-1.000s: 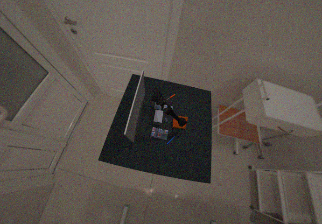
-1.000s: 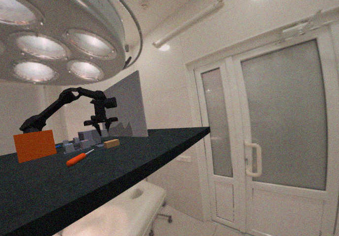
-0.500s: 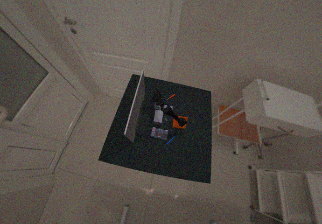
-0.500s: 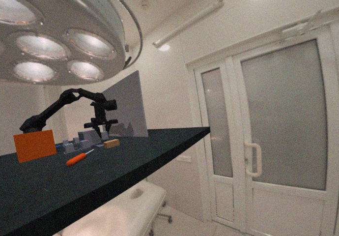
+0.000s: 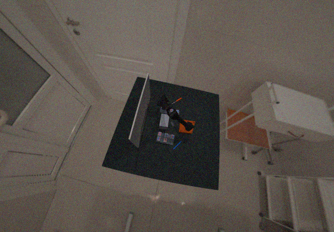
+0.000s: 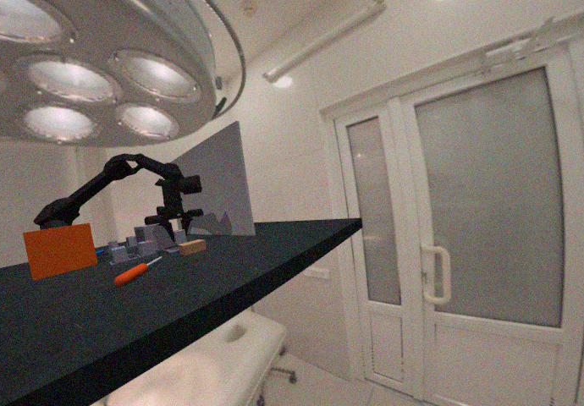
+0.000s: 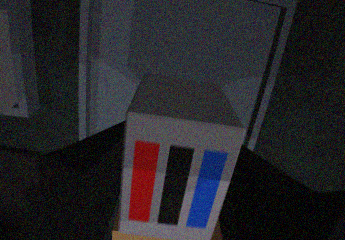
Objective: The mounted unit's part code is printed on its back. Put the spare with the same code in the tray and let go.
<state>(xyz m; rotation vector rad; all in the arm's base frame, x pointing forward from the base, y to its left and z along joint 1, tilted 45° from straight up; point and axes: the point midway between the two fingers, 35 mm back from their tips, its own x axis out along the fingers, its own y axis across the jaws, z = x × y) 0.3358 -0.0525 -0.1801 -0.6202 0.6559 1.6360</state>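
My gripper tip is now 90 mm to the left of the tan block, 20 mm above it and 10 mm short of it. The rest, counted from my gripper tip: white panel 230 mm to the left, 190 mm ahead, 190 mm above; then blue pen 420 mm to the left, 280 mm behind, 30 mm below; then mounted unit 200 mm to the left, 60 mm behind, 20 mm above.
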